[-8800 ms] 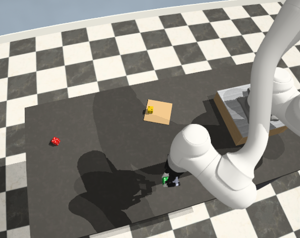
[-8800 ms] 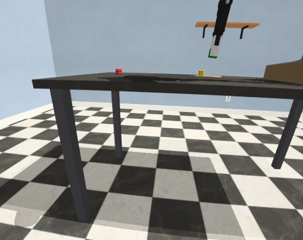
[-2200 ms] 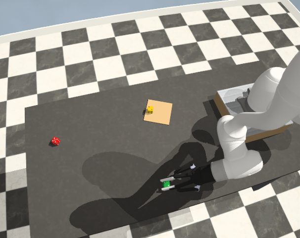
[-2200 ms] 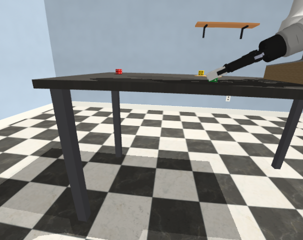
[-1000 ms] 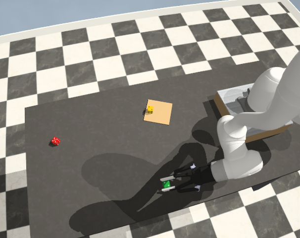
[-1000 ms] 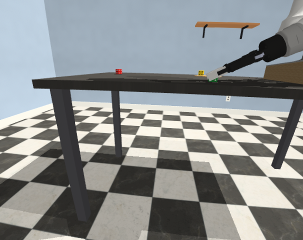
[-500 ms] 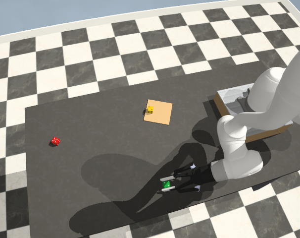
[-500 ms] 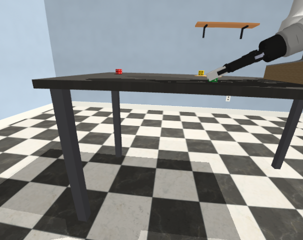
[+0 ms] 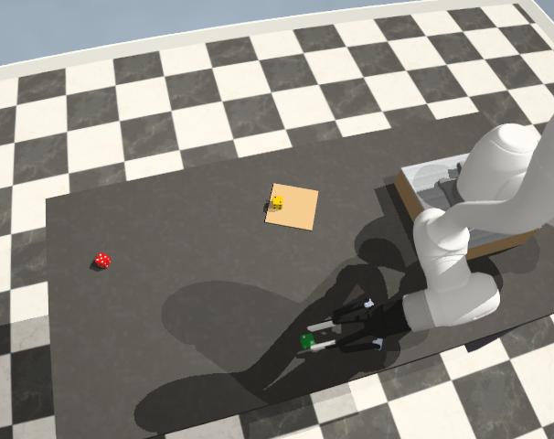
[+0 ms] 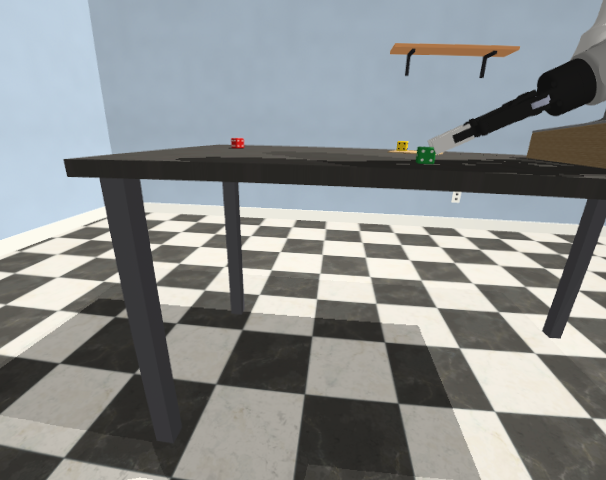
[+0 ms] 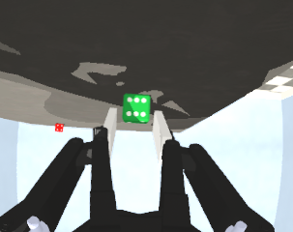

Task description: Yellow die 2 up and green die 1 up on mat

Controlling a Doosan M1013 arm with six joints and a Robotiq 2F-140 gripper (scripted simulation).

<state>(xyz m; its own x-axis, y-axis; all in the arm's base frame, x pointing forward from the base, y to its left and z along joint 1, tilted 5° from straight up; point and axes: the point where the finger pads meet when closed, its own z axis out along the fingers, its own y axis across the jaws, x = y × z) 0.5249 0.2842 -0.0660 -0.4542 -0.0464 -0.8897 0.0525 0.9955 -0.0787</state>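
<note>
The green die lies 4 cm ahead of my hand and 3 cm below it. Round my hand: tan mat: 1 cm behind, 41 cm to the right, 4 cm below; then yellow die: 4 cm ahead, 42 cm to the right, 3 cm below; then red die: 55 cm ahead, 31 cm to the right, 3 cm below.
</note>
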